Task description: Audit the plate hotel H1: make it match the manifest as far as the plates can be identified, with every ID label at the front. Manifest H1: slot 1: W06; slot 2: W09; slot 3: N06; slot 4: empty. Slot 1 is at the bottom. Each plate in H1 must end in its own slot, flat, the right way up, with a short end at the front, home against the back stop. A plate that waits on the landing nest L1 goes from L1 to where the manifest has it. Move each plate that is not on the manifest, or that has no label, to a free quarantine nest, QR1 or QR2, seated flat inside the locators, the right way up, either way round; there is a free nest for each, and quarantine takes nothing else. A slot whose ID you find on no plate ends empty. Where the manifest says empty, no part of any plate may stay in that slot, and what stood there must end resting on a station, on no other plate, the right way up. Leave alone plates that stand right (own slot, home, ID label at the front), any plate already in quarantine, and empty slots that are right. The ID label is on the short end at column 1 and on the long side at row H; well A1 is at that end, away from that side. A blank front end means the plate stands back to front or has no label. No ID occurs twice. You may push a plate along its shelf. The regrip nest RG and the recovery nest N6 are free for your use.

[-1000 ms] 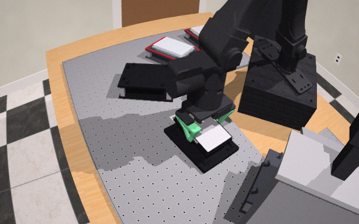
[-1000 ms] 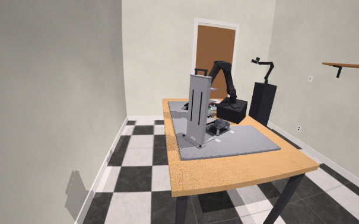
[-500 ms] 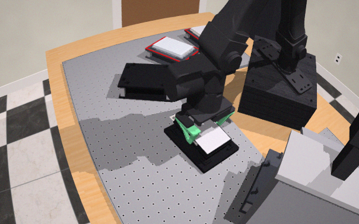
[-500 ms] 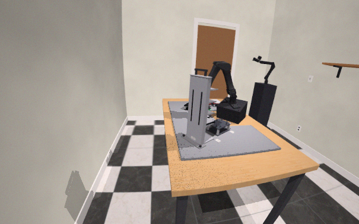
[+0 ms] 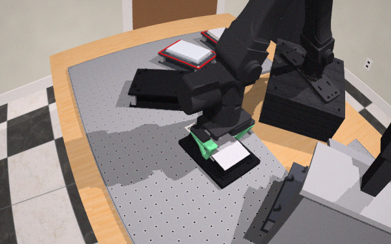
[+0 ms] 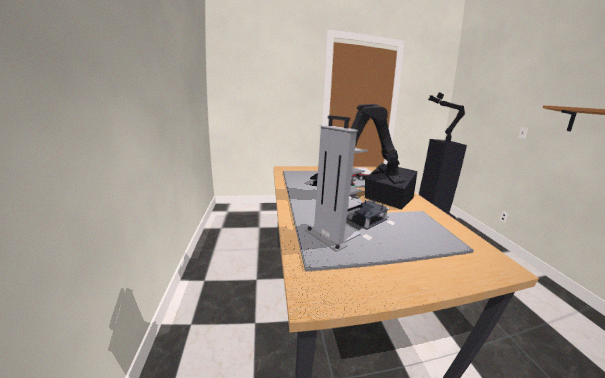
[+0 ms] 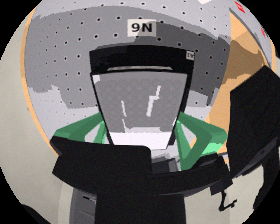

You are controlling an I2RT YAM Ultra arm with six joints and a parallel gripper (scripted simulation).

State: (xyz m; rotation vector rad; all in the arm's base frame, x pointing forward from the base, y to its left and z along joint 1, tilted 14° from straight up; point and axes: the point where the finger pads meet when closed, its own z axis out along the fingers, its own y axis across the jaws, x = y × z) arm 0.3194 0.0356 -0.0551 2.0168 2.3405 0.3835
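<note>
My gripper is now 2 cm above the flat black nest N6. The rest, counted from my hand: tag L1: 5 cm behind, 20 cm to the right, 3 cm below; black landing nest L1: 4 cm ahead, 26 cm to the right, 2 cm above; N6 tag: 2 cm ahead, 10 cm to the right, 3 cm below.
</note>
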